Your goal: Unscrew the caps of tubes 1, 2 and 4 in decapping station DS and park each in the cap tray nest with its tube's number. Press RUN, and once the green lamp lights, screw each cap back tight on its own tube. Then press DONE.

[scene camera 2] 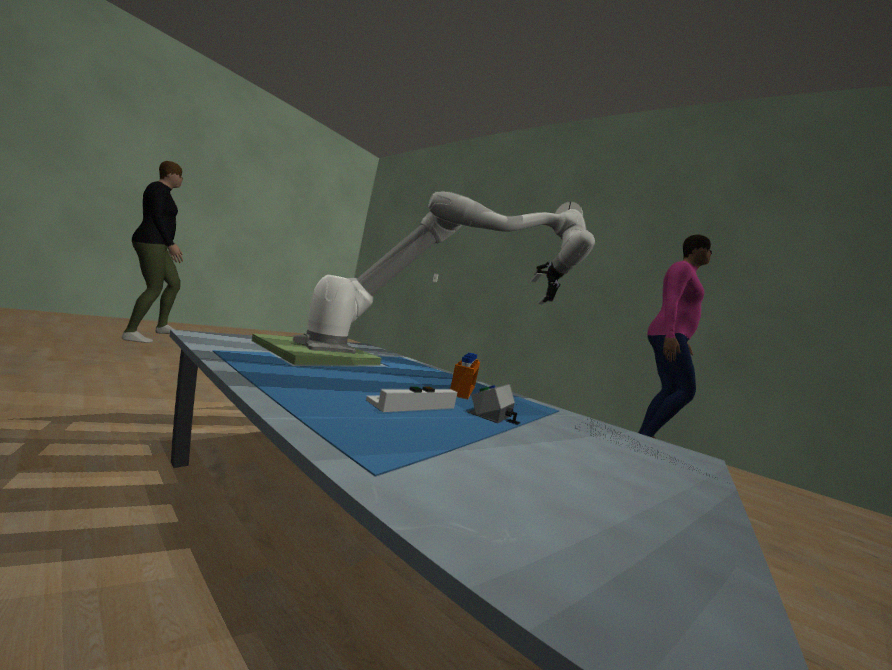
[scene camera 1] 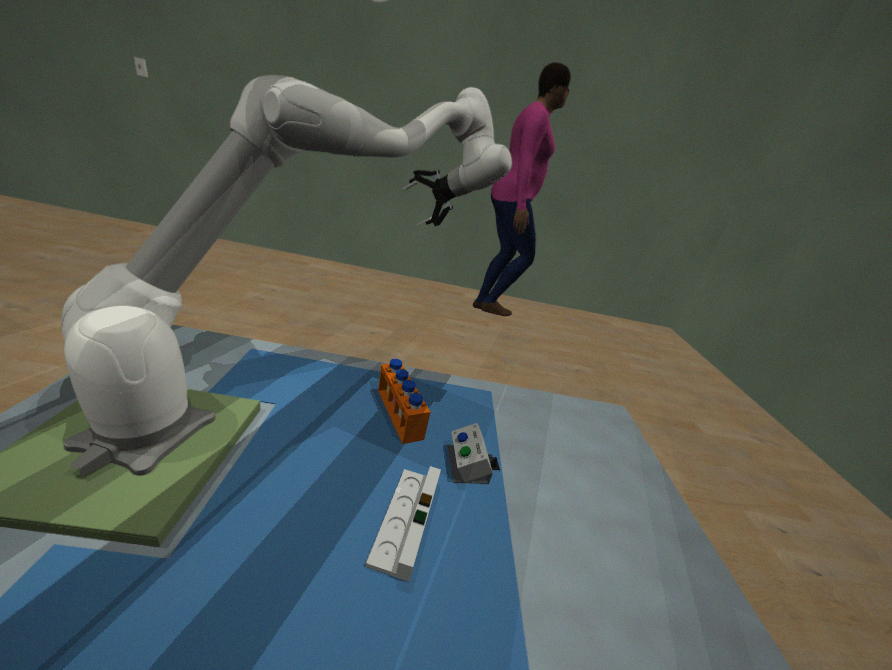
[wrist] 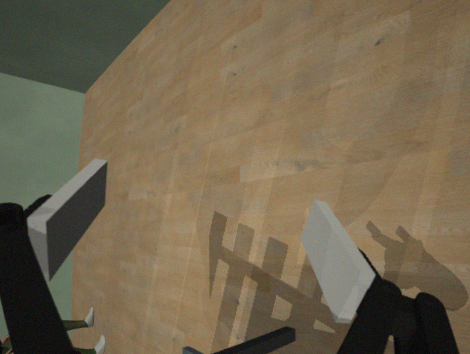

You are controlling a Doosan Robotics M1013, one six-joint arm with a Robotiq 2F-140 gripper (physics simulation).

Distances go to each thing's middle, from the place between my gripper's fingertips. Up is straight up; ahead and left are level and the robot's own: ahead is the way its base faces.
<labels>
Right now the small grey button box (scene camera 1: 476, 468) is 46 cm ahead of my hand, 72 cm to the right of it and 40 cm below it.
</labels>
